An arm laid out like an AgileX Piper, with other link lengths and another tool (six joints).
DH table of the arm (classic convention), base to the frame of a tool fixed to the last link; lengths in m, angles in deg. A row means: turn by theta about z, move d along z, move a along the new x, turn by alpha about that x. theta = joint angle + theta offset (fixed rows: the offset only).
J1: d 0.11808  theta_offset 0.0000  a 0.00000  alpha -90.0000
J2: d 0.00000  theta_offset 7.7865  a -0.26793  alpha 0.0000
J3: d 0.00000  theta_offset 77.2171  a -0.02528  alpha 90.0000
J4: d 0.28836  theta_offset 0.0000  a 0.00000  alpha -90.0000
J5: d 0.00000  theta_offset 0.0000  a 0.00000  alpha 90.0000
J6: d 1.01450  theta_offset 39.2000  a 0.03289  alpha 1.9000
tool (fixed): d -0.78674  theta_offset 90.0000  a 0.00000  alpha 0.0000
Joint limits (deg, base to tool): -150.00..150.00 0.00..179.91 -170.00..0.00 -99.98..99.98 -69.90..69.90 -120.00..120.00
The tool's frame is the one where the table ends.
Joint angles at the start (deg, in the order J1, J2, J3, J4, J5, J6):
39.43 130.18 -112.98 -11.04 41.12 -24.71
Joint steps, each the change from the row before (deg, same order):
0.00 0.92 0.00 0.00 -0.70 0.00
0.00 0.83 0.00 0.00 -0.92 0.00
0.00 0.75 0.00 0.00 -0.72 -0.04
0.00 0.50 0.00 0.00 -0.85 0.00
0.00 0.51 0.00 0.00 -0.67 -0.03
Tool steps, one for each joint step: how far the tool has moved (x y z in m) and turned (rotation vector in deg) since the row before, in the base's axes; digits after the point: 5 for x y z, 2 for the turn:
0.00086 0.00118 -0.00829 -0.13 0.20 0.13
0.00136 0.00175 -0.00694 0.08 -0.03 0.17
0.00090 0.00121 -0.00653 -0.02 0.04 0.17
0.00142 0.00176 -0.00362 0.24 -0.23 0.16
0.00095 0.00124 -0.00410 0.10 -0.10 0.15

